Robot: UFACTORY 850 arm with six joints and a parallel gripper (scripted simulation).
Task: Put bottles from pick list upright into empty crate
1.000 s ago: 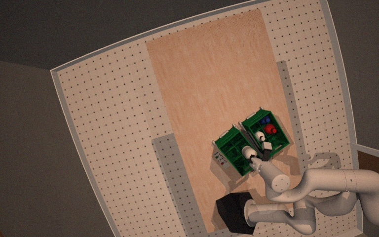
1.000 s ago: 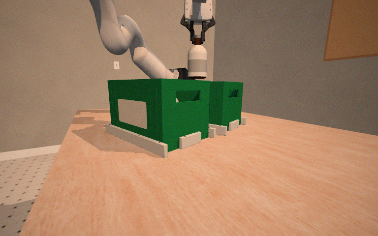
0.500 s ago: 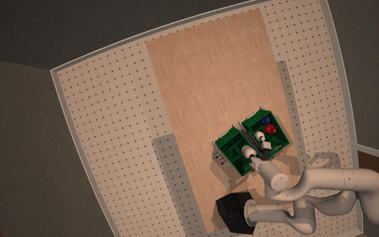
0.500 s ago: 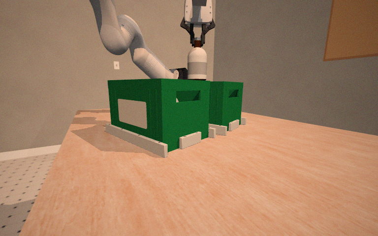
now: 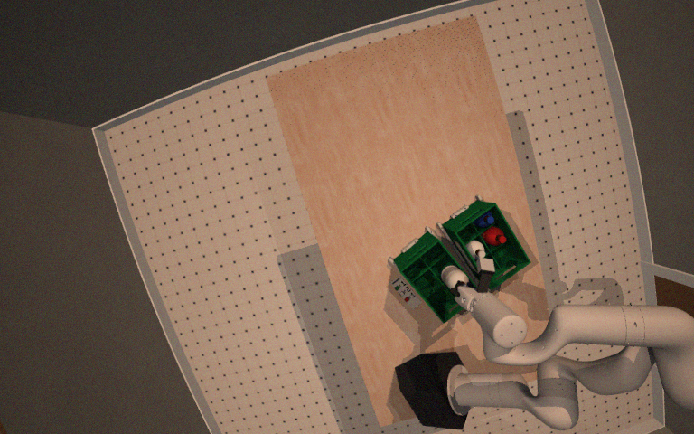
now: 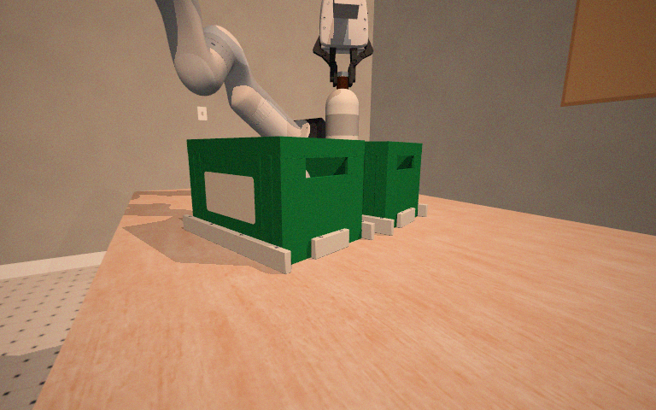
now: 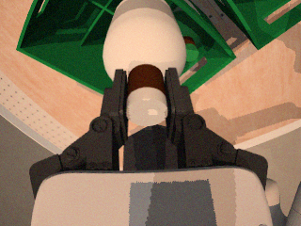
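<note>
Now: hand 230 mm above the green bottle, 80 mm past it and 20 mm to the left of it. Round my hand: red bottle: 230 mm to the right, 230 mm below, 40 mm ahead; then pick list: 310 mm below, 170 mm to the left, 60 mm behind; then blue bottle: 230 mm below, 220 mm to the right, 120 mm ahead.
</note>
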